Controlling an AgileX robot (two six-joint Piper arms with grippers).
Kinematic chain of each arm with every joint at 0, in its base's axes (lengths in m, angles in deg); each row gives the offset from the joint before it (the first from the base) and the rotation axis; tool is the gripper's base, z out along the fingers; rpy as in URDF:
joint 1: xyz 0 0 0.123 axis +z
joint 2: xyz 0 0 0 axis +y
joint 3: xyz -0.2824 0 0.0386 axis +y
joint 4: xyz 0.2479 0 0.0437 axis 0.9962 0 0.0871
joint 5: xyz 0 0 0 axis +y
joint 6: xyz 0.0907 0 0.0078 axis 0.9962 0 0.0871
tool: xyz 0 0 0 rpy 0 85 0
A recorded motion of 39 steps. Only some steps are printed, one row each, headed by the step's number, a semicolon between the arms.
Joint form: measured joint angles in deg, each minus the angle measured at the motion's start. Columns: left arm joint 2, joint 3, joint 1, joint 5, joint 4, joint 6; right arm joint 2, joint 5, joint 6, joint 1, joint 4, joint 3.
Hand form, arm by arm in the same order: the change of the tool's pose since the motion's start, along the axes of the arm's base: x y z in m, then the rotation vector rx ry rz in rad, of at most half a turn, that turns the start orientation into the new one. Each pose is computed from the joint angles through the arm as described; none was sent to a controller.
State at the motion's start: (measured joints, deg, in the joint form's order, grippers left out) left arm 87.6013 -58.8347 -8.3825 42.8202 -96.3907 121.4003; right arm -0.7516 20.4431 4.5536 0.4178 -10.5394 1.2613
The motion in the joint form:
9: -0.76 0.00 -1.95 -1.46 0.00 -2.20; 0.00 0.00 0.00 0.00 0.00 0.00
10: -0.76 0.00 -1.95 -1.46 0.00 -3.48; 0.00 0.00 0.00 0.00 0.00 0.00
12: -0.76 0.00 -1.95 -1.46 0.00 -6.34; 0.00 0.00 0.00 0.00 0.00 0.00
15: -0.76 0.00 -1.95 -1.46 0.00 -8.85; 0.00 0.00 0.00 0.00 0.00 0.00
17: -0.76 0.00 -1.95 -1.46 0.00 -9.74; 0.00 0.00 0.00 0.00 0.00 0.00
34: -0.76 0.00 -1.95 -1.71 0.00 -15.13; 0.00 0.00 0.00 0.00 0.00 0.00
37: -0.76 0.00 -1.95 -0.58 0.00 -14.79; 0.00 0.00 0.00 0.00 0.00 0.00
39: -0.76 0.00 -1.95 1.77 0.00 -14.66; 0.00 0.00 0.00 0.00 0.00 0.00
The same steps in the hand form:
9: -0.0047 -0.0088 0.0036 -0.0145 0.0178 -0.0021; 0.0000 0.0000 0.0000 0.0000 0.0000 0.0000
10: -0.0047 -0.0088 0.0036 -0.0278 0.0350 0.0029; 0.0000 0.0000 0.0000 0.0000 0.0000 0.0000
12: -0.0047 -0.0088 0.0036 -0.0574 0.0736 0.0142; 0.0000 0.0000 0.0000 0.0000 0.0000 0.0000
15: -0.0047 -0.0088 0.0036 -0.0834 0.1074 0.0241; 0.0000 0.0000 0.0000 0.0000 0.0000 0.0000
17: -0.0047 -0.0088 0.0036 -0.0926 0.1195 0.0277; 0.0000 0.0000 0.0000 0.0000 0.0000 0.0000
34: -0.0044 -0.0086 0.0034 -0.1470 0.1920 0.0531; 0.0000 0.0000 0.0000 0.0000 0.0000 0.0000
37: -0.0056 -0.0097 0.0040 -0.1497 0.1881 0.0330; 0.0000 0.0000 0.0000 0.0000 0.0000 0.0000
39: -0.0083 -0.0119 0.0053 -0.1613 0.1878 -0.0065; 0.0000 0.0000 0.0000 0.0000 0.0000 0.0000

